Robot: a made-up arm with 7 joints. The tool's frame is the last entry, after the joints.
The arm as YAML. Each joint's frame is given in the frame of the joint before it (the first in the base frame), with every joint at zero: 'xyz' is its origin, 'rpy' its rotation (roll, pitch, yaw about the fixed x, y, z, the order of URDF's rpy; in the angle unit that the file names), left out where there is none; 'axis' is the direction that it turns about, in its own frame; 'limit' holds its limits. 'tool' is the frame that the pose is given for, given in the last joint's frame.
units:
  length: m
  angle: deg
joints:
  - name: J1
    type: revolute
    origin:
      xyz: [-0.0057, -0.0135, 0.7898]
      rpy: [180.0, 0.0, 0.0]
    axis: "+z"
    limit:
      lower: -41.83
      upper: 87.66
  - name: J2
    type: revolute
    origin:
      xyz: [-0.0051, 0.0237, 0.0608]
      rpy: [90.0, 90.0, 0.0]
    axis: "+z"
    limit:
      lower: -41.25
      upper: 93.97
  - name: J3
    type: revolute
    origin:
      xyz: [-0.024, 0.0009, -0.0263]
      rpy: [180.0, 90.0, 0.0]
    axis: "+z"
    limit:
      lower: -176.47
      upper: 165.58
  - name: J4
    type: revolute
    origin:
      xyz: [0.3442, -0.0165, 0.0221]
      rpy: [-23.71, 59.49, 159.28]
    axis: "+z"
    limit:
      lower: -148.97
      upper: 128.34
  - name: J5
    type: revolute
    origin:
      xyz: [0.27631, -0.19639, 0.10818]
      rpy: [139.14, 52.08, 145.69]
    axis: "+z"
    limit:
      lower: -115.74
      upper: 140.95
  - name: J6
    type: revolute
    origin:
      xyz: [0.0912, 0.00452, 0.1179]
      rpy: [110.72, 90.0, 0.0]
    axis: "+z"
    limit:
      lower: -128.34
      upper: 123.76
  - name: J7
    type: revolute
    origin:
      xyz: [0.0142, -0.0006, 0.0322]
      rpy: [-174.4, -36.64, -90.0]
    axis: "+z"
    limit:
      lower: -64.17
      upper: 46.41
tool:
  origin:
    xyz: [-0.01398, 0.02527, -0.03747]
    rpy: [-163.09, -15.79, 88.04]
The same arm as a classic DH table. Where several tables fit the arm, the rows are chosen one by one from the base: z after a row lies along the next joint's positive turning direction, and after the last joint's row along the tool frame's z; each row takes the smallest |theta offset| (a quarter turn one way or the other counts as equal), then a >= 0, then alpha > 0; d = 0 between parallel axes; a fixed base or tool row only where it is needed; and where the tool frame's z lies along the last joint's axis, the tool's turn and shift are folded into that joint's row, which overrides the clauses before.
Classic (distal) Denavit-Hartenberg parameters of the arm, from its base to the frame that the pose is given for. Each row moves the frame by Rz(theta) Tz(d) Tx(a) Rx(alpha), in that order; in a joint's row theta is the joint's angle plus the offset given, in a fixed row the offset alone. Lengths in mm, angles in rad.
base (fixed): theta offset 1.1713  d 0  a -14.7  alpha 3.1416
J1: theta offset 1.1713  d -729  a -5.1  alpha 1.5708
J2: theta offset 0  d -50  a 0.9  alpha -1.5708
J3: theta offset 0.1098  d 224.7  a 54.1  alpha 1.0874
J4: theta offset -0.0001  d -158.8  a -254.8  alpha 2.0541
J5: theta offset -1.4611  d 370.4  a 83.7  alpha 1.5708
J6: theta offset -1.4079  d -0.5  a 13.9  alpha 2.4957
J7: theta offset -0.6336  d 32.4  a -8.6  alpha 2.7406
tool (fixed): theta offset 2.3704  d 70.7  a 0  alpha 0
Joint limits (rad, base to tool): -0.7301..1.53 -0.7199..1.6401 -3.08..2.8899 -2.6..2.24 -2.02..2.46 -2.24..2.16 -1.12..0.81

